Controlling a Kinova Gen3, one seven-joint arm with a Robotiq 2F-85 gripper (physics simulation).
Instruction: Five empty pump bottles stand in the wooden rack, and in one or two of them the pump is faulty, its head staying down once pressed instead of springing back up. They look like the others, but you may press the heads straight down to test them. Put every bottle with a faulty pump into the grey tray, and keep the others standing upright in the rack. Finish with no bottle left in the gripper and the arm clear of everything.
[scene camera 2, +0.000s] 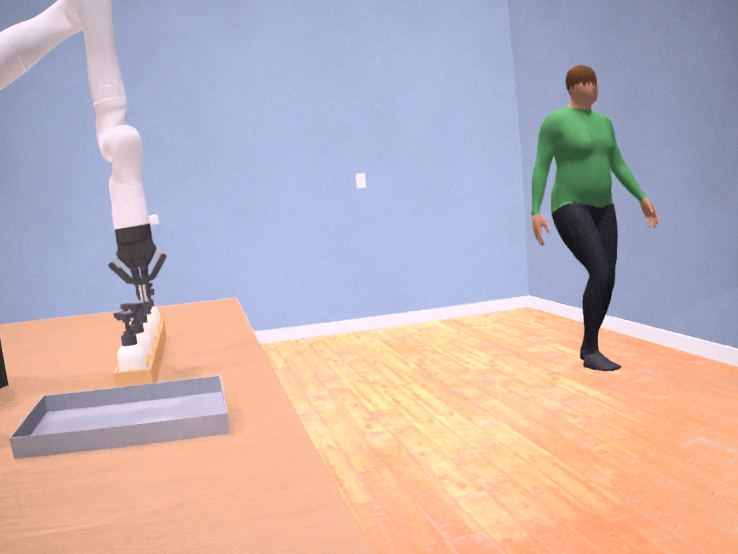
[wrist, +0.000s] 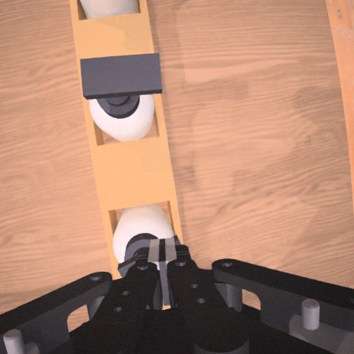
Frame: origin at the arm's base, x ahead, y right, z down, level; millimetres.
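Seen in the pictures: gripper, fingertip midpoint: (scene camera 2: 145, 302).
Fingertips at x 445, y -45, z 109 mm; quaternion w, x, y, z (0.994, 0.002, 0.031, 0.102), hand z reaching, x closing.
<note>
A point is followed by its place in that frame.
The wooden rack (scene camera 2: 134, 376) {x 396, y 213, z 198 mm} (wrist: 132, 175) holds white bottles with dark pump heads, upright in a row. The nearest bottle (scene camera 2: 131, 357) {x 396, y 203, z 167 mm} has its head raised on a stem. My gripper (scene camera 2: 143, 298) {x 445, y -45, z 109 mm} (wrist: 163, 253) is shut and empty, pointing down over the far part of the row. In the wrist view its fingertips overlap the dark head of one bottle (wrist: 142, 225), hiding much of it; whether they touch or press it cannot be told. The neighbouring bottle (wrist: 125, 122) has a wide dark head (wrist: 121, 75). Another bottle (wrist: 109, 7) shows partly at the top edge. The grey tray (scene camera 2: 125, 439) {x 367, y 448, z 223 mm} holds no bottle.
The tray lies in front of the rack's near end on the wooden table (scene camera 2: 196, 500) {x 431, y 648, z 233 mm}. The table's right edge runs beside both. A person in a green top (scene camera 2: 581, 155) stands on the floor at the right, away from the table. A dark object (scene camera 2: 1, 363) {x 136, y -2, z 187 mm} shows at the left edge.
</note>
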